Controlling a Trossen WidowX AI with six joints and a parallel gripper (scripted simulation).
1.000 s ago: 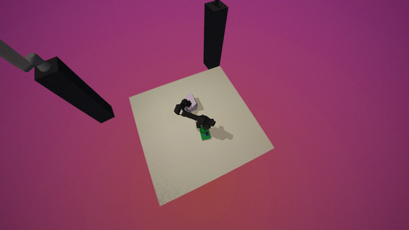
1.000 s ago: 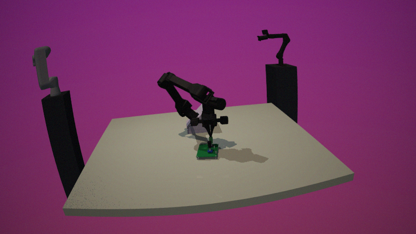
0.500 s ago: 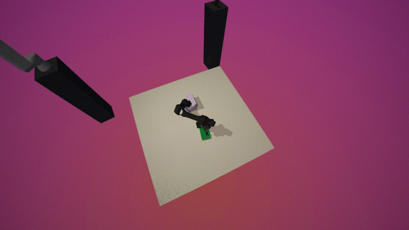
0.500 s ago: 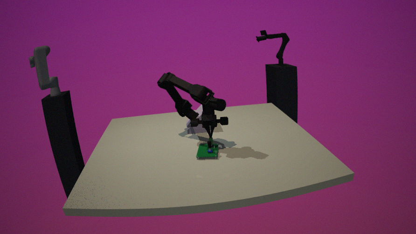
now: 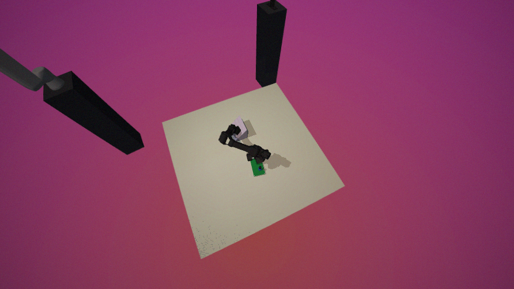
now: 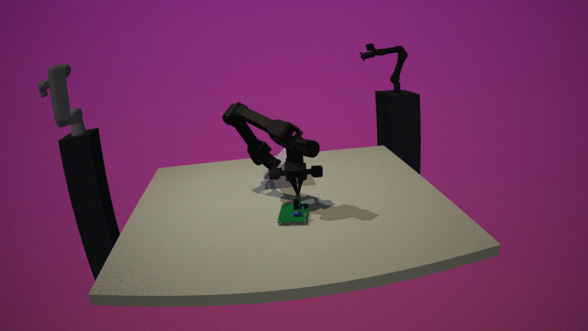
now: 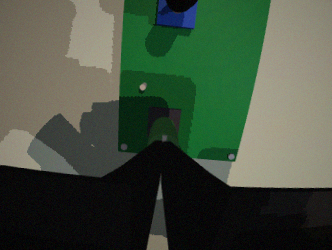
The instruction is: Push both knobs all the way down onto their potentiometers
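Now: gripper tip 10 mm above the green knob.
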